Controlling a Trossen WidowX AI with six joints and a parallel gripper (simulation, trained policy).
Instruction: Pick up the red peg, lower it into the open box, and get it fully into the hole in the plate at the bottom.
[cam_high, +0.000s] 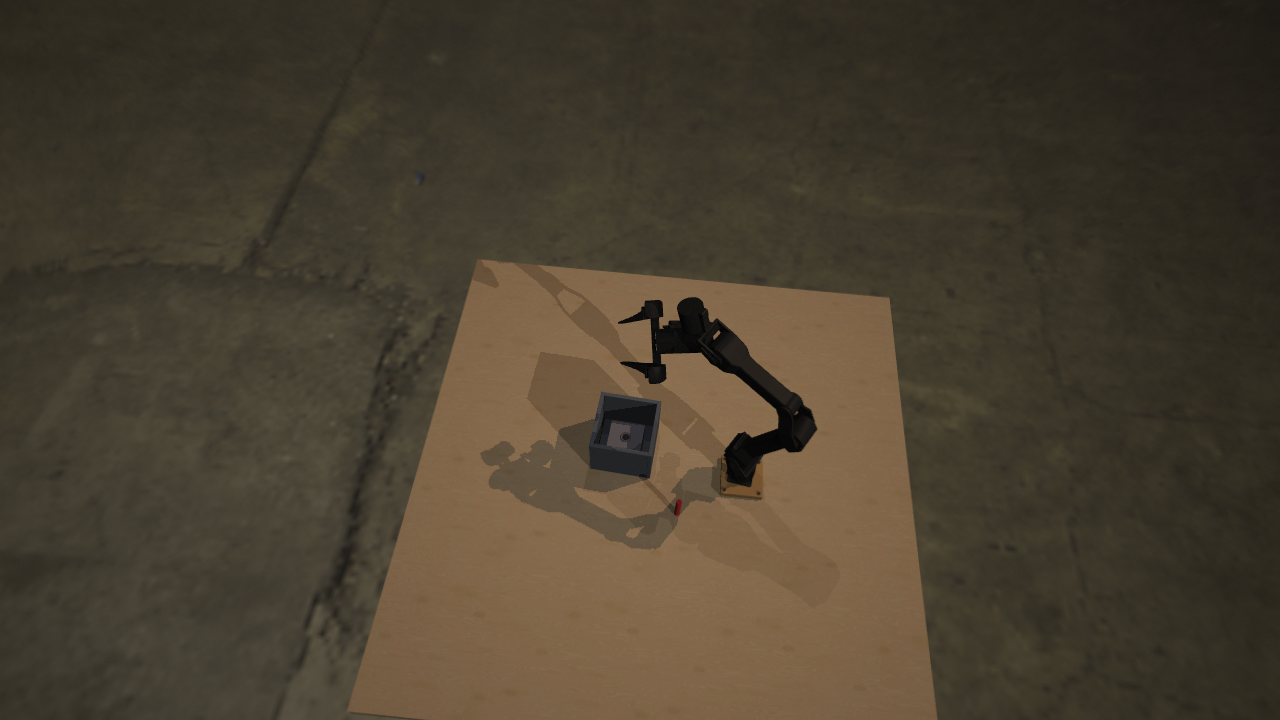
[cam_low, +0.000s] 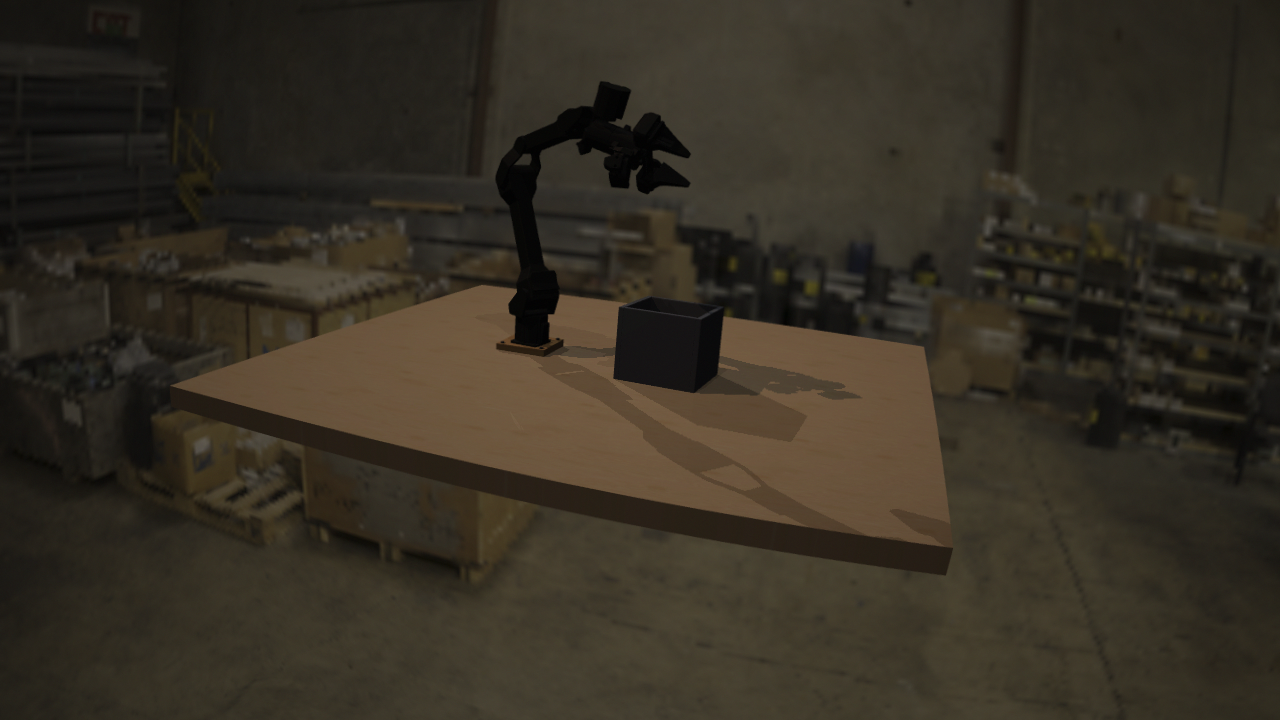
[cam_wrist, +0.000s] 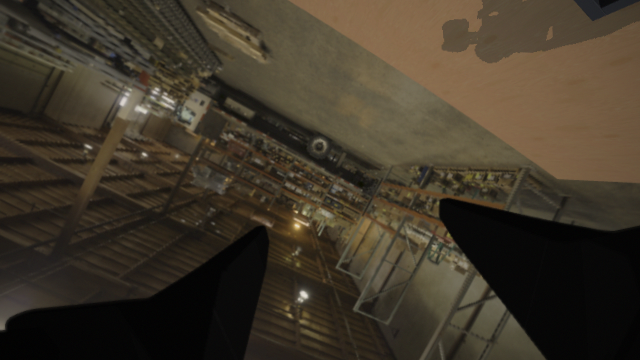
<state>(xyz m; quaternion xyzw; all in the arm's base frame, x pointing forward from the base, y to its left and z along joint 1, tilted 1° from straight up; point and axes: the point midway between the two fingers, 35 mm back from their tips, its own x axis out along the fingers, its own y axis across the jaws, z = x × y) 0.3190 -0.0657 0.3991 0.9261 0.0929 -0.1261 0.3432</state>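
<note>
My gripper tip is 21 cm past the red peg, 21 cm to the right of it and 36 cm above it. The rest, counted from my gripper tip: light grey plate: 3 cm behind, 6 cm to the left, 36 cm below.
</note>
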